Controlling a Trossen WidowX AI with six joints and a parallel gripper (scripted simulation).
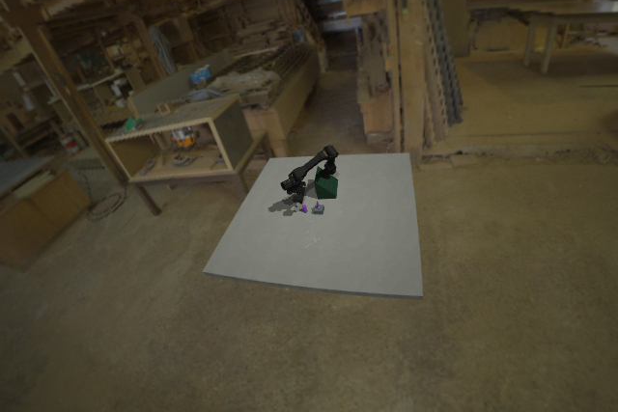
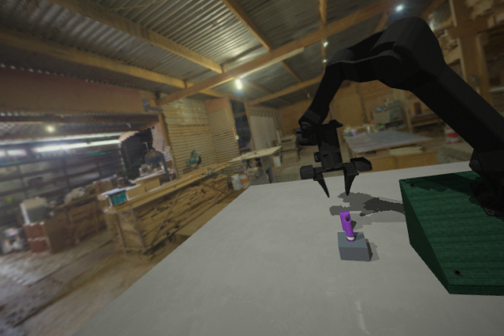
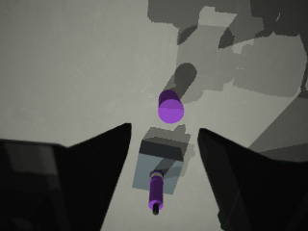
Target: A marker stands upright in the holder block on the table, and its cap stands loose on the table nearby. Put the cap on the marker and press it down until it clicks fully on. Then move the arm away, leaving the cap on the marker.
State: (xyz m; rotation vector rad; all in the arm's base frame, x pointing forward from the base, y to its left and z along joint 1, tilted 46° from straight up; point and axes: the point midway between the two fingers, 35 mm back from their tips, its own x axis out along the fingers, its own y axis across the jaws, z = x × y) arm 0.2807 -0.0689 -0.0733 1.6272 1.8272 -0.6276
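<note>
My gripper tip is now 1 cm past the purple marker cap and 8 cm above it. Round my gripper tip: grey holder block: 1 cm behind, 10 cm to the left, 9 cm below.
</note>
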